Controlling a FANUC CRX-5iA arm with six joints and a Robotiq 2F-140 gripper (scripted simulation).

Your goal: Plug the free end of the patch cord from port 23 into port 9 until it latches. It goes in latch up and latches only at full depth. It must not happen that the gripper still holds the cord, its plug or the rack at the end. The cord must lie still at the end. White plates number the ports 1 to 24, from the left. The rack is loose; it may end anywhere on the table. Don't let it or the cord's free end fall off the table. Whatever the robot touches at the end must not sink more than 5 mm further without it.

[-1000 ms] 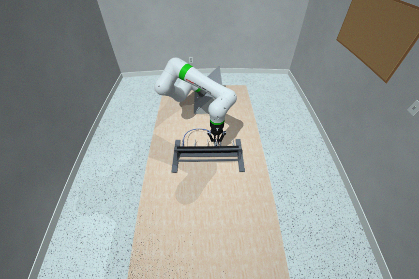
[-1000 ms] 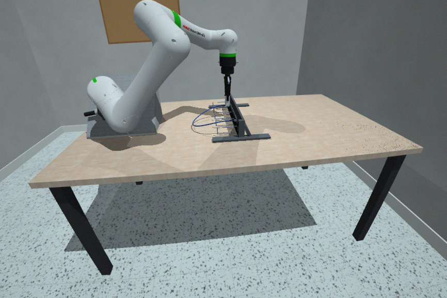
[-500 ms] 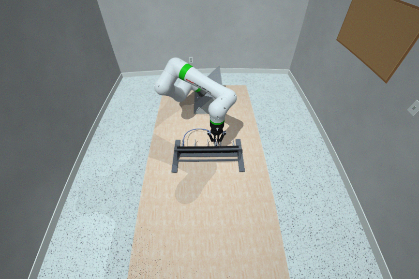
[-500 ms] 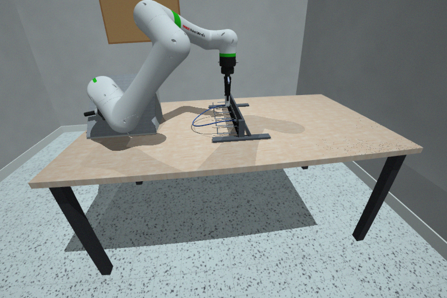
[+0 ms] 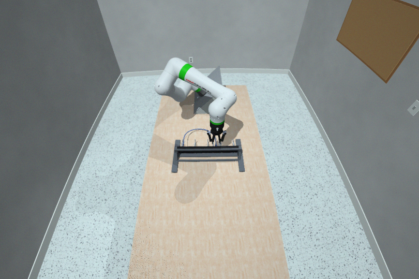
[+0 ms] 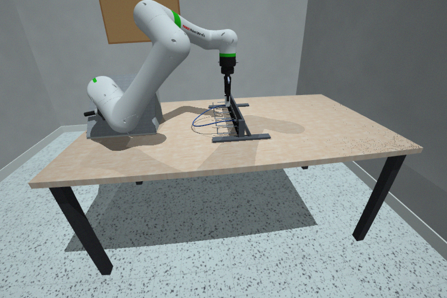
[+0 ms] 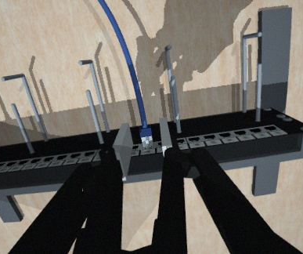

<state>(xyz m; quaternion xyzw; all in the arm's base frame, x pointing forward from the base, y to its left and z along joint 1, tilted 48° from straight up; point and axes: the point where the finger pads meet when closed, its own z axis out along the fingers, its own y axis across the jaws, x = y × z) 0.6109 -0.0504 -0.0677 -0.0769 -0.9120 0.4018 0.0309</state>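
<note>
The free end is 30 mm below my hand and 10 mm ahead of it.
</note>
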